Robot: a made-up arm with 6 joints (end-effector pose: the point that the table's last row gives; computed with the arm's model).
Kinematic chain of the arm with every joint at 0, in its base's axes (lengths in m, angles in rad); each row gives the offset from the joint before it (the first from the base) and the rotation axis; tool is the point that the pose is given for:
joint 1: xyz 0 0 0.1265 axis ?
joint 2: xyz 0 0.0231 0 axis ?
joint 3: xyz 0 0 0.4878 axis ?
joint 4: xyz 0 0 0.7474 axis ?
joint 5: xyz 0 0 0 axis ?
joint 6: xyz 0 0 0.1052 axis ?
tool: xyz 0 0 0
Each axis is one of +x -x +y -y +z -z.
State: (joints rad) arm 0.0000 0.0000 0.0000 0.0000 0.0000 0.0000
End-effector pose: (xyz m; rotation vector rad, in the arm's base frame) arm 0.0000 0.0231 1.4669 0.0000 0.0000 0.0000
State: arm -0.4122 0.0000 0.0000 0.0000 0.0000 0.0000
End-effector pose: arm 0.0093 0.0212 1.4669 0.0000 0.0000 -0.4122
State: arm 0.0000 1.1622 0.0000 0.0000 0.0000 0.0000
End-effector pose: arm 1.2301 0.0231 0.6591 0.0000 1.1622 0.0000
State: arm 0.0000 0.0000 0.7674 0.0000 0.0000 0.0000
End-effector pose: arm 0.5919 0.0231 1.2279 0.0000 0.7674 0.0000
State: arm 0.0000 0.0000 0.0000 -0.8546 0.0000 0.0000
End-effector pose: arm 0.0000 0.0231 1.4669 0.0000 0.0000 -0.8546
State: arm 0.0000 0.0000 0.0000 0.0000 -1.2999 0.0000
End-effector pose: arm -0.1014 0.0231 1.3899 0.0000 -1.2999 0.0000
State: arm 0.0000 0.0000 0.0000 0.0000 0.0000 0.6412
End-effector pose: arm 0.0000 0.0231 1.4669 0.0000 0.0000 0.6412
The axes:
joint 1: +z
joint 2: +y
joint 3: +y
joint 4: +z
joint 5: +y
joint 6: +z

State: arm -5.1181 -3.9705 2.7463 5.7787 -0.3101 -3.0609
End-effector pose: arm -0.2119 -0.3956 0.0584 1.4315 1.2171 -1.9224
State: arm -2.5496 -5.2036 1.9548 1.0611 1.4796 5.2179
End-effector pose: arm -0.3181 -0.3519 -0.4015 1.7395 0.6150 1.0905
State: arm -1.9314 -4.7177 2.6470 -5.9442 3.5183 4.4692
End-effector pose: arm 0.0324 0.0570 -0.2143 0.0487 -1.6796 1.6873
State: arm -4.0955 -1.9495 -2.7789 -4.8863 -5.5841 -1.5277
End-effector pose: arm -0.2900 0.2538 -0.0523 -2.1571 0.1757 1.9271
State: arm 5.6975 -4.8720 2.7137 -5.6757 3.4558 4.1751
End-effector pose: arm -0.0328 0.0272 -0.1770 1.3804 -1.0297 2.3679
